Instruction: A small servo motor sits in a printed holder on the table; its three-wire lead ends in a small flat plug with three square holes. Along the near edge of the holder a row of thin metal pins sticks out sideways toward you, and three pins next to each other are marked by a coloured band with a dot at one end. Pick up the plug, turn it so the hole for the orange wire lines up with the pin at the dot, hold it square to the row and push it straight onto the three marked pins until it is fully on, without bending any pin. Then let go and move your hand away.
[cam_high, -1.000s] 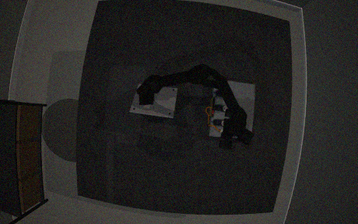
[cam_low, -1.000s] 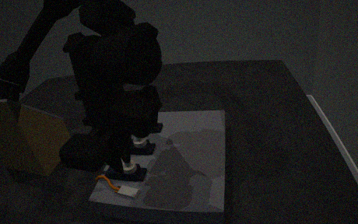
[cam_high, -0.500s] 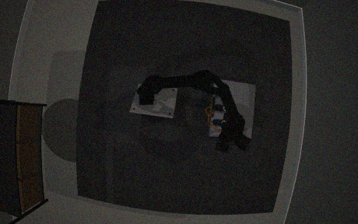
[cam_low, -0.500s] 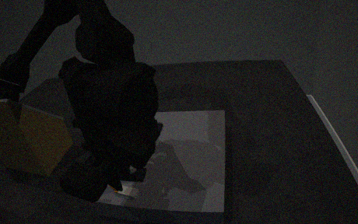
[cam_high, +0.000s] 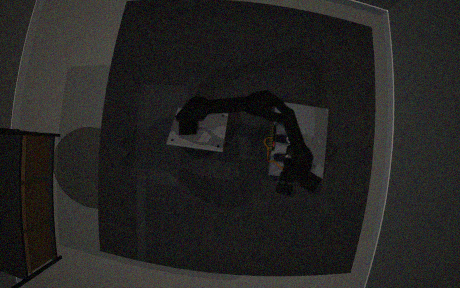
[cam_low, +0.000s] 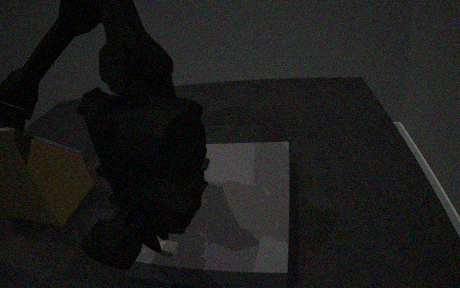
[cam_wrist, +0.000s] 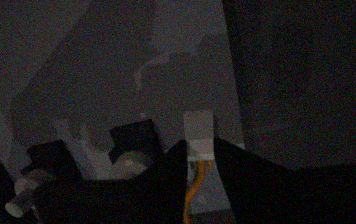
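The red band is 50 mm behind my gripper tip, 100 mm to the left of it and 20 mm above it. Also, from my gripper tip: pin strip 50 mm behind, 130 mm to the left, 10 mm above; holder plate 110 mm ahead, 110 mm to the left, 30 mm below.
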